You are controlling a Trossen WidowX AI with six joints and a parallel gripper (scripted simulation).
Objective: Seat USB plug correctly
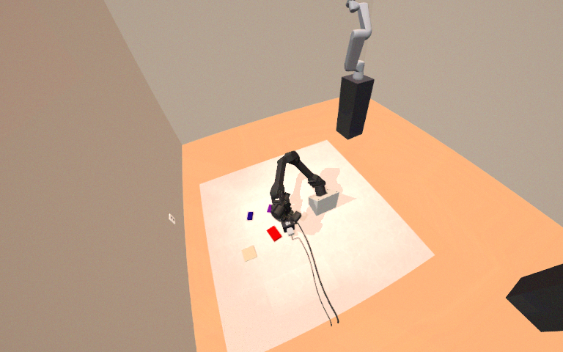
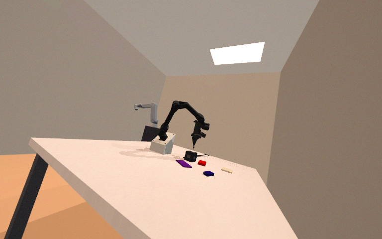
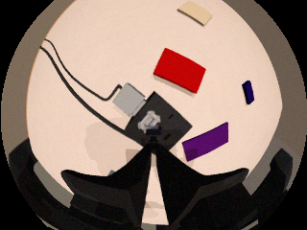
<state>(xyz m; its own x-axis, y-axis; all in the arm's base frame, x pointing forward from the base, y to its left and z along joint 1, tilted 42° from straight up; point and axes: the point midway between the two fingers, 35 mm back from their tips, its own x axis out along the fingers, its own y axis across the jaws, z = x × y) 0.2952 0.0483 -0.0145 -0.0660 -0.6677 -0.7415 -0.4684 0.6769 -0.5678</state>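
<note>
The USB plug lies 20 mm below my gripper tip. Also, from my gripper tip: red block 120 mm below, 110 mm ahead; then purple tile 170 mm to the right, 130 mm below, 10 mm ahead; then dark blue block 220 mm to the right, 200 mm ahead, 130 mm below.
</note>
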